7 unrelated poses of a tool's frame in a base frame.
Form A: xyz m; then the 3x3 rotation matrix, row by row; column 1 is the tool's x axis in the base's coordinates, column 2 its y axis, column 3 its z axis. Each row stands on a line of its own.
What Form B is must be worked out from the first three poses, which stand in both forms.
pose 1, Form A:
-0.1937, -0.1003, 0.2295
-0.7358, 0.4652, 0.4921
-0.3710, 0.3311, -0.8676
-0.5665, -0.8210, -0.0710
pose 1, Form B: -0.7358, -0.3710, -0.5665, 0.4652, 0.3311, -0.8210, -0.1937, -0.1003, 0.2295
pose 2, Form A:
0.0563, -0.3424, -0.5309
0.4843, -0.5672, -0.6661
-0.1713, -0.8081, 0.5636
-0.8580, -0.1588, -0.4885
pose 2, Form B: 0.4843, -0.1713, -0.8580, -0.5672, -0.8081, -0.1588, 0.0563, -0.3424, -0.5309
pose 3, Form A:
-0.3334, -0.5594, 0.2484
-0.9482, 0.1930, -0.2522
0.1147, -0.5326, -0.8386
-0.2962, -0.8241, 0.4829
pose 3, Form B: -0.9482, 0.1147, -0.2962, 0.1930, -0.5326, -0.8241, -0.3334, -0.5594, 0.2484
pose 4, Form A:
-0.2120, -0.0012, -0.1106
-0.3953, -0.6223, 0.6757
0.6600, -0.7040, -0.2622
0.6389, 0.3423, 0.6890
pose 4, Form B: -0.3953, 0.6600, 0.6389, -0.6223, -0.7040, 0.3423, -0.2120, -0.0012, -0.1106
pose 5, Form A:
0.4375, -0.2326, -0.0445
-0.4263, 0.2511, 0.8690
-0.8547, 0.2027, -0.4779
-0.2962, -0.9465, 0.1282
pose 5, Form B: -0.4263, -0.8547, -0.2962, 0.2511, 0.2027, -0.9465, 0.4375, -0.2326, -0.0445
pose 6, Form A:
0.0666, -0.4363, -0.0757
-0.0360, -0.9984, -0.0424
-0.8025, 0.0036, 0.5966
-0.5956, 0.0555, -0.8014
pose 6, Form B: -0.0360, -0.8025, -0.5956, -0.9984, 0.0036, 0.0555, 0.0666, -0.4363, -0.0757
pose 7, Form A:
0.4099, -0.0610, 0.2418
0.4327, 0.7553, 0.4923
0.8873, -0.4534, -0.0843
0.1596, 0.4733, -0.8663
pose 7, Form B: 0.4327, 0.8873, 0.1596, 0.7553, -0.4534, 0.4733, 0.4099, -0.0610, 0.2418
